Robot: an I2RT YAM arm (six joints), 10 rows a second.
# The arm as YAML. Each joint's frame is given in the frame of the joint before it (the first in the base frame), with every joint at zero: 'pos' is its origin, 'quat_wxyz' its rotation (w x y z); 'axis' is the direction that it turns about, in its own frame. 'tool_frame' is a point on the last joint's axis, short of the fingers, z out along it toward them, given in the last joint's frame.
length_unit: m
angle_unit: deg
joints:
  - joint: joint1
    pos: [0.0, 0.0, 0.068]
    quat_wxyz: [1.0, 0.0, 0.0, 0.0]
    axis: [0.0, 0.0, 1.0]
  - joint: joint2
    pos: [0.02, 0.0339, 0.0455]
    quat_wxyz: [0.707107, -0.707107, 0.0, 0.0]
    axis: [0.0, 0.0, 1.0]
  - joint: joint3
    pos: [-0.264, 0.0, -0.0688]
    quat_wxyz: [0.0, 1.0, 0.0, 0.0]
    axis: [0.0, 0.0, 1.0]
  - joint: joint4
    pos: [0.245, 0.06, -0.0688]
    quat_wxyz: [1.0, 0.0, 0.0, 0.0]
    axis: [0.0, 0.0, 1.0]
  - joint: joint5
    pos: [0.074, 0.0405, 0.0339]
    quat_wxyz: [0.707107, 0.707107, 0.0, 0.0]
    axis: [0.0, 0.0, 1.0]
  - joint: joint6
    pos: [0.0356, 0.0, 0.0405]
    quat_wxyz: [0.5, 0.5, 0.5, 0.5]
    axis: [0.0, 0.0, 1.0]
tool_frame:
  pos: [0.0, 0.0, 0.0]
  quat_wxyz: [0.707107, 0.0, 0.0, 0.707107]
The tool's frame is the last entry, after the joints.
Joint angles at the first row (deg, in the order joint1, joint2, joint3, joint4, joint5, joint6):
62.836, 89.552, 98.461, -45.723, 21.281, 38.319
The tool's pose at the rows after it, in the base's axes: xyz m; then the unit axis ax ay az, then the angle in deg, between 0 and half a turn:
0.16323, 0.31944, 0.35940, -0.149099, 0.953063, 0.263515, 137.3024
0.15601, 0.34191, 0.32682, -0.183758, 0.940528, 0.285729, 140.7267
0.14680, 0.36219, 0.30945, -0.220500, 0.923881, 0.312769, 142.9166
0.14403, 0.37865, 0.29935, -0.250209, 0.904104, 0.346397, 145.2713
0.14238, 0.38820, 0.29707, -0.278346, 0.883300, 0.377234, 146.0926
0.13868, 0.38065, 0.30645, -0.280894, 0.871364, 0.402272, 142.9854
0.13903, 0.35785, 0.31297, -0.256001, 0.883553, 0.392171, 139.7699
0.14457, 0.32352, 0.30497, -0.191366, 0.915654, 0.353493, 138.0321
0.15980, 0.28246, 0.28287, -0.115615, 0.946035, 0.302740, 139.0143
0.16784, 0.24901, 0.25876, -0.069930, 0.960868, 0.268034, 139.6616
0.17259, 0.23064, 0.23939, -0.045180, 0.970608, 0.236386, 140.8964
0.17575, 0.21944, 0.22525, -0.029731, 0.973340, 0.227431, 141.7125
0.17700, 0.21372, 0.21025, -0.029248, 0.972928, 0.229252, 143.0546
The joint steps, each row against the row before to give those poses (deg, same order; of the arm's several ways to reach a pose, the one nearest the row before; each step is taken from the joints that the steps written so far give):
1.757, 2.367, -8.530, 7.737, -4.309, 0.528
2.111, 2.726, -4.408, 6.858, -3.868, -0.350
2.110, 2.732, -1.235, 5.103, -3.431, -1.141
0.795, 2.629, 0.174, 4.304, -4.722, -1.141
0.349, 1.244, 0.089, 3.694, -3.792, -1.845
0.178, -2.802, -2.716, 4.130, 0.593, -0.970
-0.873, -4.818, -4.213, 0.275, 3.596, 0.434
-2.280, -5.725, -6.674, -1.752, 5.273, 3.681
-5.095, -5.010, -7.819, -2.380, 2.120, 4.137
-4.310, -3.960, -7.742, 0.528, 0.529, 1.500
-2.728, -1.150, -4.313, -0.178, 0.265, 0.616
-1.929, -0.529, -3.342, 1.665, -0.698, 0.352
-1.150, 0.349, -3.073, 2.810, -1.844, -0.260

